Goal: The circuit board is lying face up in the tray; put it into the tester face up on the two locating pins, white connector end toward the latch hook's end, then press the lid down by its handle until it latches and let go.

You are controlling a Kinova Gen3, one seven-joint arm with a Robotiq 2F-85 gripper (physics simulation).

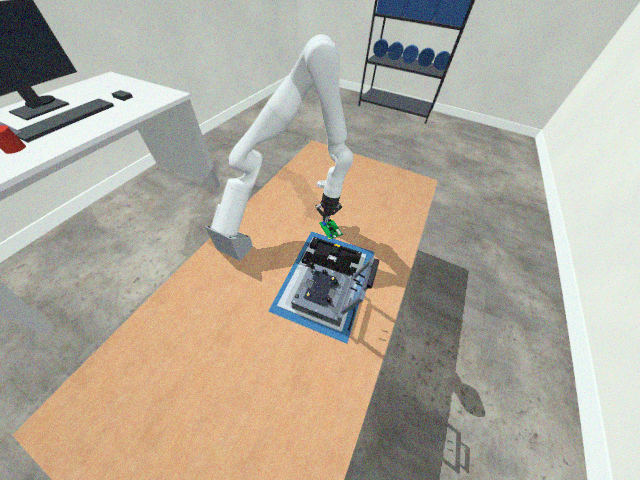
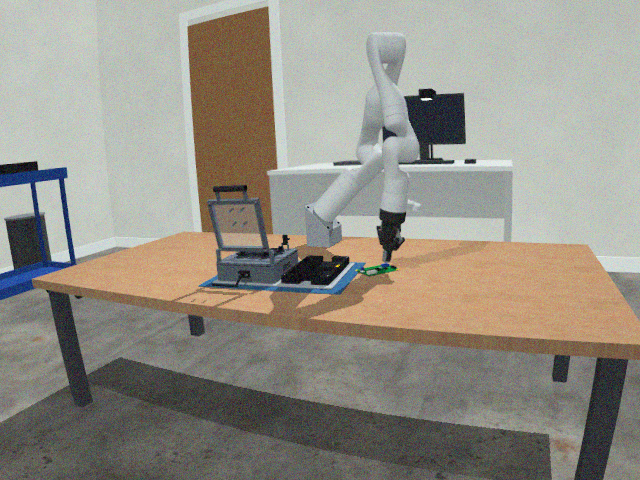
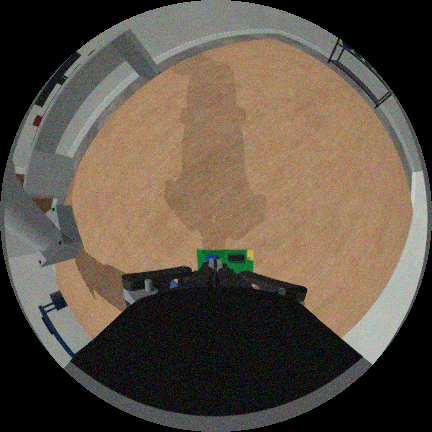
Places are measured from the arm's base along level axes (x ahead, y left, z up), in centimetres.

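Where they show: gripper, between the fingertips: (image 1: 325, 221) (image 2: 386, 261) (image 3: 214, 266); arm's base, origin of its link: (image 1: 225, 231) (image 2: 322, 213) (image 3: 42, 233).
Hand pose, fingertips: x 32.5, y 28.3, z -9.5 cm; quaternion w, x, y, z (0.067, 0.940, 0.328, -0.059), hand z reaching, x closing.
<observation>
Each offset is from my fingertips to the top centre of the thing. "spot": to the spot under its first point. Level surfaces: height alone.
The green circuit board {dx +3.5, dy -1.9, dz -0.5 cm} (image 1: 330, 229) (image 2: 377, 269) (image 3: 238, 257) lies flat on the table just past the far edge of the blue mat {dz -1.5 cm} (image 1: 289, 311) (image 2: 335, 286), outside the black tray {spot: dx +9.4, dy -16.5, dz +0.1 cm} (image 1: 333, 254) (image 2: 315, 270). My gripper (image 1: 329, 212) (image 2: 387, 256) (image 3: 214, 266) is shut with nothing between the fingers. Its tips point down, right over the board's near end. I cannot tell if they touch it. The grey tester (image 1: 316, 304) (image 2: 255, 264) stands on the mat beside the tray. Its lid stands open and upright, handle {dx +24.9, dy -35.5, dz +25.9 cm} (image 2: 230, 189) on top.
The arm's base (image 1: 230, 242) (image 2: 323, 230) is mounted on the wooden table behind the mat. A white desk (image 1: 103, 118) (image 2: 465, 168) with a monitor stands behind. A black shelf rack (image 1: 368, 51) and a blue cart (image 2: 33, 175) stand off the table.
</observation>
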